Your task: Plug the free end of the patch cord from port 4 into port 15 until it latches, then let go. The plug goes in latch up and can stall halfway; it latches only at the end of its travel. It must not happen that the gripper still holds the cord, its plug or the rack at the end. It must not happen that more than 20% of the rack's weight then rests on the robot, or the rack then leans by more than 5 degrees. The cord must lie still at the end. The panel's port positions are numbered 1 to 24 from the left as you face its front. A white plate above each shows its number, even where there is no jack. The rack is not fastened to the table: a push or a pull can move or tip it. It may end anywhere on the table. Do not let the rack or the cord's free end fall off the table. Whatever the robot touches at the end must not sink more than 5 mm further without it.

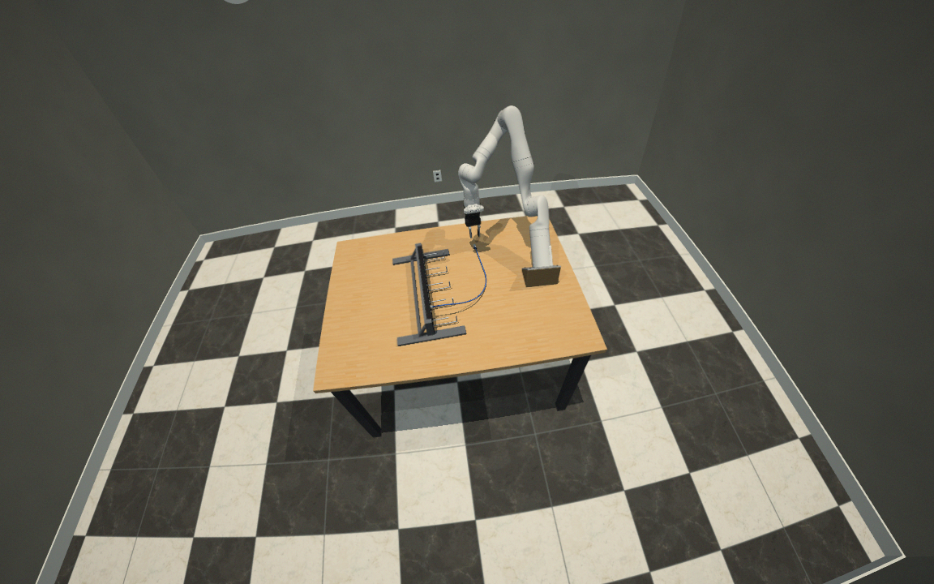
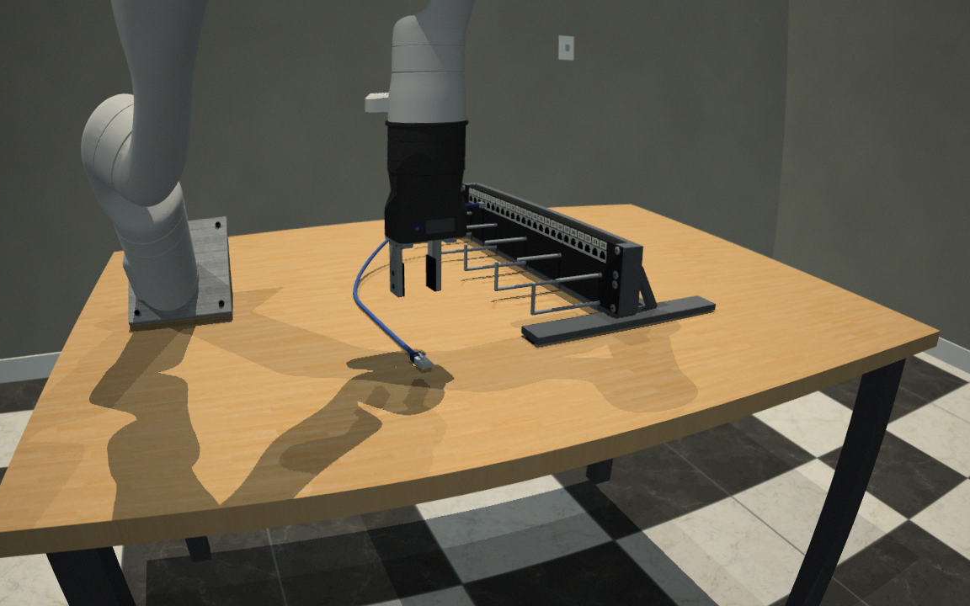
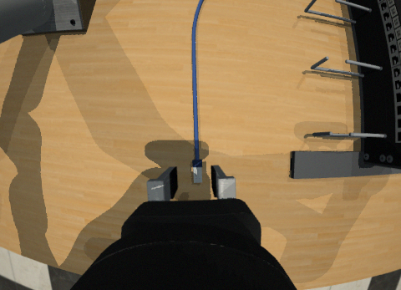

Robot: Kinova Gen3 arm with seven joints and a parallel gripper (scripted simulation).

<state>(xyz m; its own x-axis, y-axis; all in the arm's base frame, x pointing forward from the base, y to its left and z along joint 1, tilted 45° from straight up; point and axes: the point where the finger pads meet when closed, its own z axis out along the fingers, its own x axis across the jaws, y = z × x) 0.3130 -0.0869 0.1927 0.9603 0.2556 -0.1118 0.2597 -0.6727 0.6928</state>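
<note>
The plug is 90 mm below my hand, 10 mm to the right of it and 10 mm ahead of it.
</note>
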